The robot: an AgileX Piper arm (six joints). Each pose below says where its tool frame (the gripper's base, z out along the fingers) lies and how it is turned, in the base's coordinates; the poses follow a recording.
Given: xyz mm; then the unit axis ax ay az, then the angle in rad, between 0 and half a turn.
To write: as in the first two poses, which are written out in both.
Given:
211 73 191 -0.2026 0.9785 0.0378 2.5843
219 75 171 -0.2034 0.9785 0.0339 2.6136
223 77 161 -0.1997 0.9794 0.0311 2.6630
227 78 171 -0.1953 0.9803 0.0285 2.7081
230 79 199 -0.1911 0.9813 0.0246 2.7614
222 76 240 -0.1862 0.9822 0.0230 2.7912
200 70 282 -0.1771 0.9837 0.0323 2.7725
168 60 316 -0.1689 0.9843 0.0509 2.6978
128 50 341 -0.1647 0.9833 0.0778 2.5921
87 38 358 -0.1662 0.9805 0.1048 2.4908
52 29 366 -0.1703 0.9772 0.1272 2.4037
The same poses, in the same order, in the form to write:
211 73 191 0.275 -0.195 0.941 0.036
219 75 171 0.261 -0.196 0.945 0.033
223 77 161 0.237 -0.194 0.951 0.030
227 78 171 0.215 -0.191 0.957 0.028
230 79 199 0.189 -0.188 0.964 0.024
222 76 240 0.174 -0.183 0.967 0.023
200 70 282 0.184 -0.174 0.967 0.032
168 60 316 0.220 -0.165 0.960 0.050
128 50 341 0.271 -0.159 0.946 0.075
87 38 358 0.320 -0.157 0.929 0.099
52 29 366 0.361 -0.159 0.911 0.119

